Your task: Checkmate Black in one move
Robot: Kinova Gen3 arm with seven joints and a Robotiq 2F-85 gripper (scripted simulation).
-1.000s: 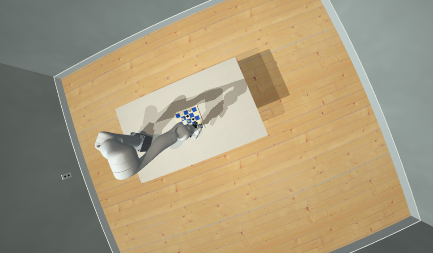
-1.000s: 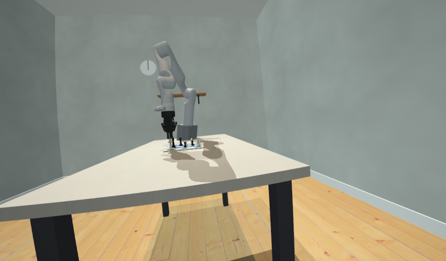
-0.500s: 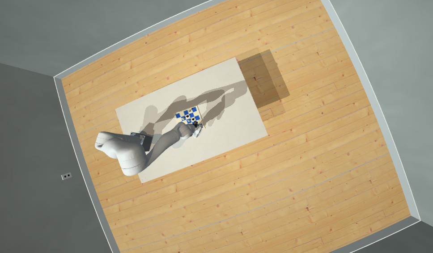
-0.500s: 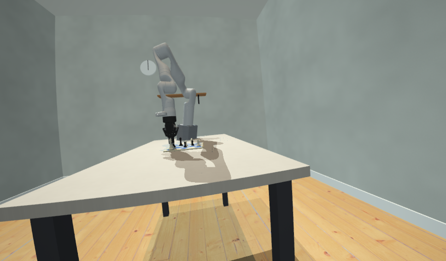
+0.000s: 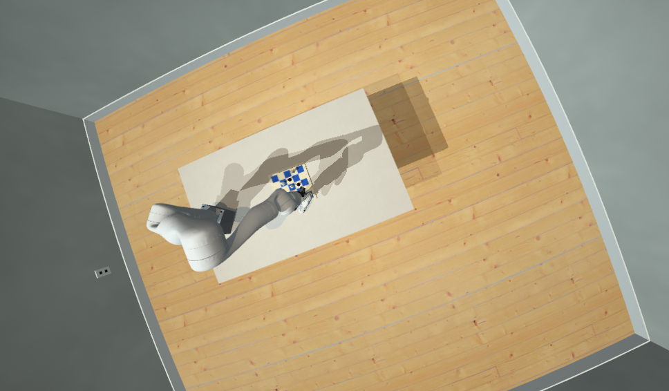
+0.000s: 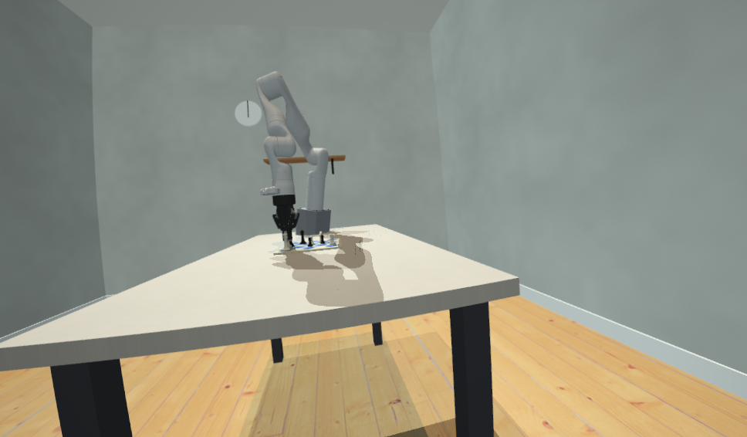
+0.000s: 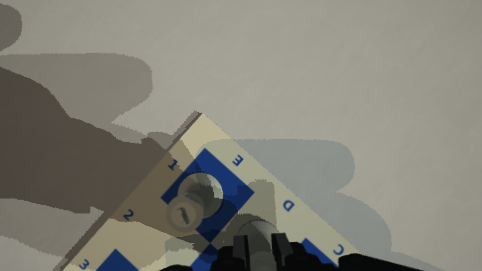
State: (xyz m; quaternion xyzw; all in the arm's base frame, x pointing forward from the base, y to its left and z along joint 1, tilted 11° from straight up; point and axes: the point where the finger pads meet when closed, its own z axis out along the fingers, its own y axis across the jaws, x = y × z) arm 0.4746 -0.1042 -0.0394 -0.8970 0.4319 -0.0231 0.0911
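Now: hand 3 cm past the black king, 1 cm to the right of it and 1 cm above it. The rest, counted from my hand: white pawn (8 cm to the left, 3 cm below, 3 cm behind); cream chessboard (8 cm to the left, 5 cm below, 3 cm behind); white king (4 cm ahead, 1 cm below).
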